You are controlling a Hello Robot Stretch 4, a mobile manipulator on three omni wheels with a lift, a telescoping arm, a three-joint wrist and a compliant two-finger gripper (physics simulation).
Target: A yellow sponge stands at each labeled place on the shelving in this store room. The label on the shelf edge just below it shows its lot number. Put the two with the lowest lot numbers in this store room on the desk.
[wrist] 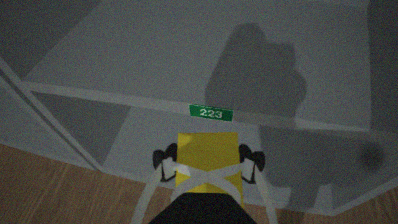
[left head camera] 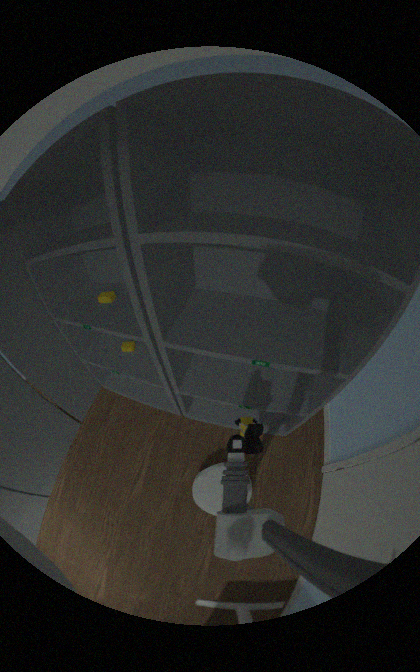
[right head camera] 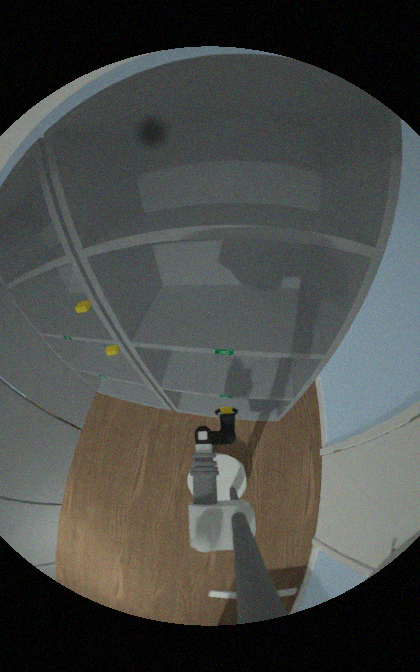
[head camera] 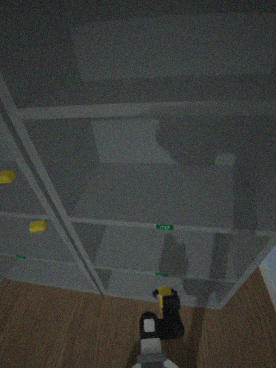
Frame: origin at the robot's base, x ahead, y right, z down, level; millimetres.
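Seen in the pictures: gripper, fingertip midpoint: [wrist: 208,156] [head camera: 164,291].
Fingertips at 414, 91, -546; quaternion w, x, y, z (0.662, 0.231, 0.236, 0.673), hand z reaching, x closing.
Offsets run from my fingertips to a thing's top centre, as dx, dy, dz. "spot": to the spot under its first point. Level surfaces: height alone.
My gripper [head camera: 165,293] [left head camera: 246,423] [right head camera: 226,412] [wrist: 208,156] is shut on a yellow sponge {-41, +0, -42} [wrist: 208,145], one finger at each side. It is in front of the right bay of the grey shelving [head camera: 120,111] [right head camera: 240,228]. A green label {spot: +106, +5, +57} [wrist: 211,113] on a shelf edge in the wrist view reads 223. A higher label {spot: +107, +4, -398} [head camera: 164,227] [left head camera: 260,363] [right head camera: 224,352] in the right bay is too blurred to read surely. Two other sponges stand in the left bay, an upper one {spot: +497, -841, -456} [head camera: 7,176] [left head camera: 106,297] [right head camera: 83,306] and a lower one {+510, -874, -5} [head camera: 37,226] [left head camera: 128,346] [right head camera: 112,350]. I see no desk.
The left bay's small labels [left head camera: 87,327] [right head camera: 102,376] are unreadable. A double upright [head camera: 50,200] [right head camera: 100,295] divides the bays. Wooden floor {dz +573} [head camera: 65,325] [right head camera: 115,475] lies in front of the shelving. A light blue wall [left head camera: 370,400] [right head camera: 360,370] is at the right.
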